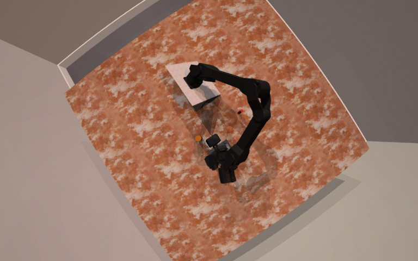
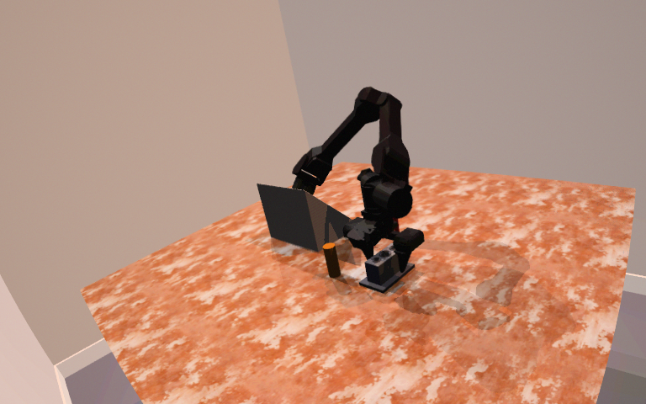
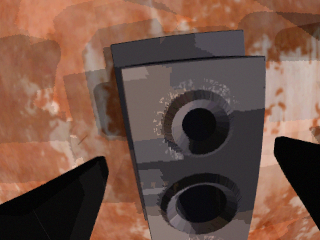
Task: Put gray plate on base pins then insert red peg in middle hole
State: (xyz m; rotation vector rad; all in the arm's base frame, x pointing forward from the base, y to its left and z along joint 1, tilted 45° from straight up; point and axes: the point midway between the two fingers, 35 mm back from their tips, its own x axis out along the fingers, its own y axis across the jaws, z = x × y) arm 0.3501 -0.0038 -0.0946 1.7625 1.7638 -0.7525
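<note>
Now: the gray plate 20 mm above my gripper tip. Also, from my gripper tip: orange cylinder: 120 mm behind, 50 mm to the right, 20 mm above; then gray base: 20 mm below; then red peg: 200 mm to the left, 110 mm behind, 20 mm above.
</note>
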